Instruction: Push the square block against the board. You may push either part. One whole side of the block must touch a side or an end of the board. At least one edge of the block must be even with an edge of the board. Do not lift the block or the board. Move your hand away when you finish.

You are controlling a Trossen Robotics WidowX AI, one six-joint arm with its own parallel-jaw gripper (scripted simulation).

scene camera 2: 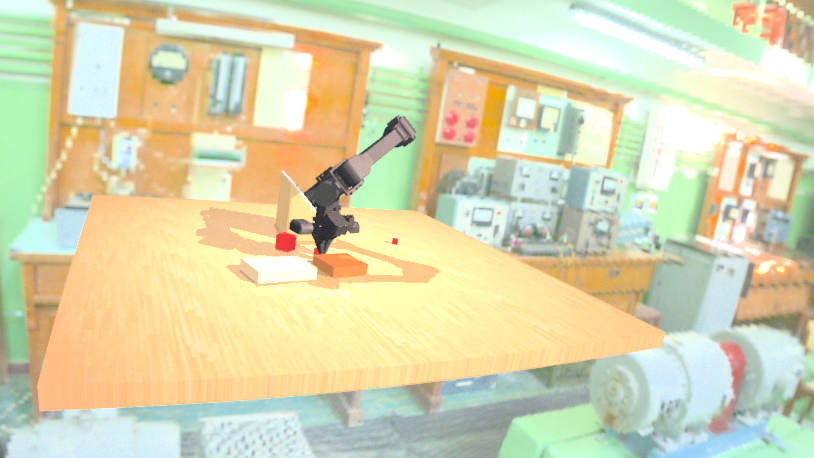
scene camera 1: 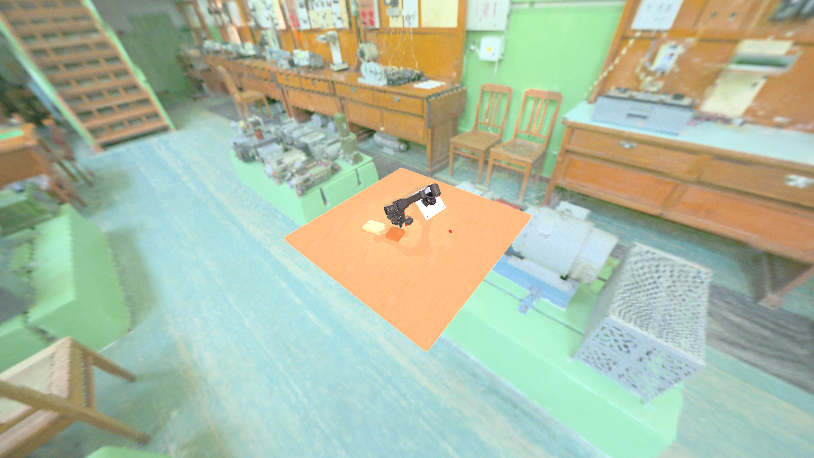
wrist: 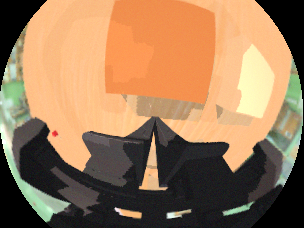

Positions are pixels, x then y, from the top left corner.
Scene:
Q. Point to a cream board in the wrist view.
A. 247, 86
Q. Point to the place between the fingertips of my gripper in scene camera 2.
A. At 321, 257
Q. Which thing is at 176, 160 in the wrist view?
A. My gripper.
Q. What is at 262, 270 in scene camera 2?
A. A cream board.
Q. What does my gripper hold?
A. Nothing.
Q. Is my gripper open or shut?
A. Shut.

